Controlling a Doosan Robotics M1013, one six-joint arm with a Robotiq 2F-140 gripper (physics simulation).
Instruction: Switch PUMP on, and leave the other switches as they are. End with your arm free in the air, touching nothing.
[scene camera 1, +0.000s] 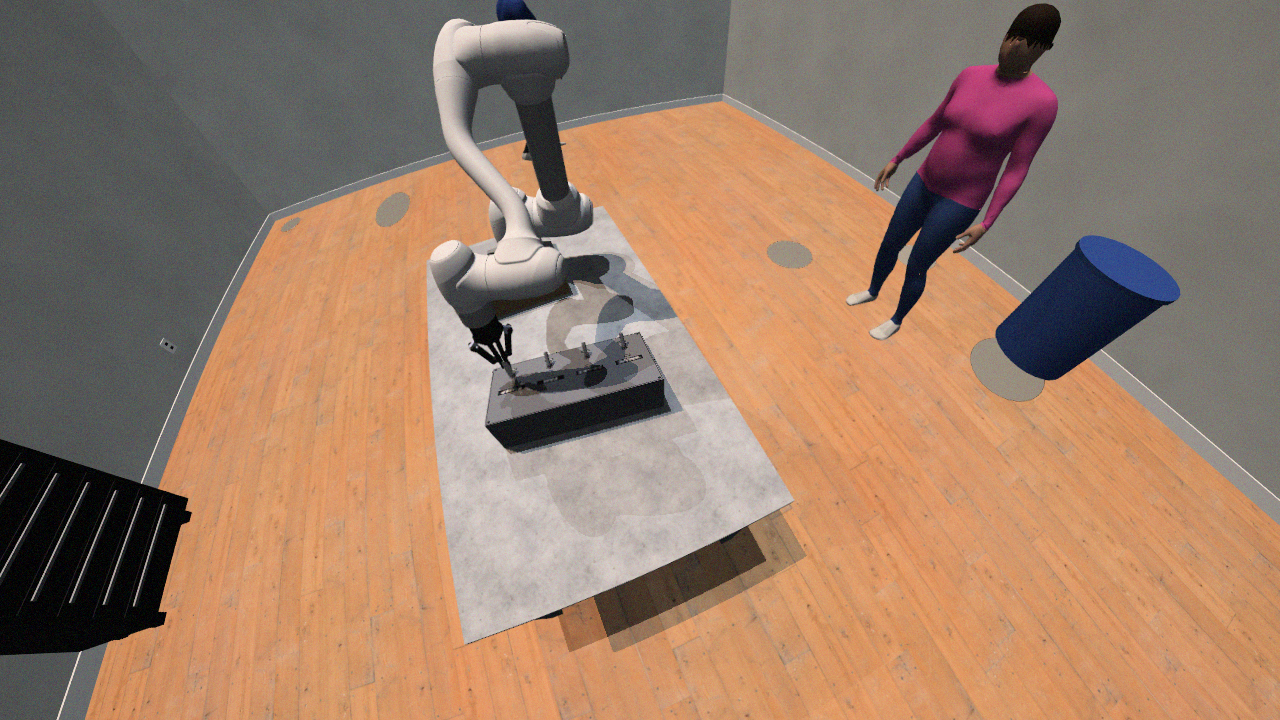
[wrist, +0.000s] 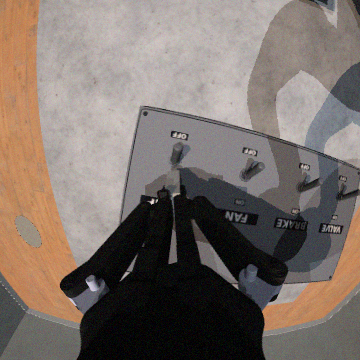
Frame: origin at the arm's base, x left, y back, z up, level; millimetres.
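Where they show: gripper, fingertip midpoint: (scene camera 1: 509, 372) (wrist: 174, 179).
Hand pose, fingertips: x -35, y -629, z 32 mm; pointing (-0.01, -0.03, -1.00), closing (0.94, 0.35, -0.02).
Things, the pixels of their top centre, and the offset from my fingertips. Level surfaces: height alone.
- PUMP lever at its top centre: (wrist: 175, 158) dx -6, dy +29, dz -2 mm
- FAN lever at its top centre: (wrist: 258, 175) (scene camera 1: 545, 355) dx +114, dy +35, dz -2 mm
- BRAKE lever at its top centre: (wrist: 318, 189) (scene camera 1: 583, 345) dx +234, dy +41, dz -2 mm
- VALVE lever at its top centre: (wrist: 356, 199) (scene camera 1: 621, 335) dx +354, dy +47, dz -2 mm
- grey table at its surface level: dz -128 mm
The switch box (scene camera 1: 577, 407) (wrist: 135, 170) lies on the table, with four levers in a row. The PUMP lever (wrist: 177, 152) is the end one and leans toward its OFF label; its name label is mostly hidden behind the fingers. The FAN lever (scene camera 1: 548, 360) (wrist: 253, 170), BRAKE lever (scene camera 1: 584, 350) (wrist: 308, 184) and VALVE lever (scene camera 1: 622, 341) (wrist: 348, 193) also lean toward OFF. My gripper (scene camera 1: 512, 379) (wrist: 174, 179) is shut and empty. Its fingertips are low over the panel, on the ON side of the PUMP lever and close to it; contact cannot be told.
The grey table (scene camera 1: 572, 555) carries the box and the arm's base. A person in pink (scene camera 1: 993, 134) and a blue barrel (scene camera 1: 1078, 308) are at the right. Another person in blue (scene camera 1: 513, 8) is mostly hidden behind the arm. A black slatted object (scene camera 1: 170, 559) is at the left.
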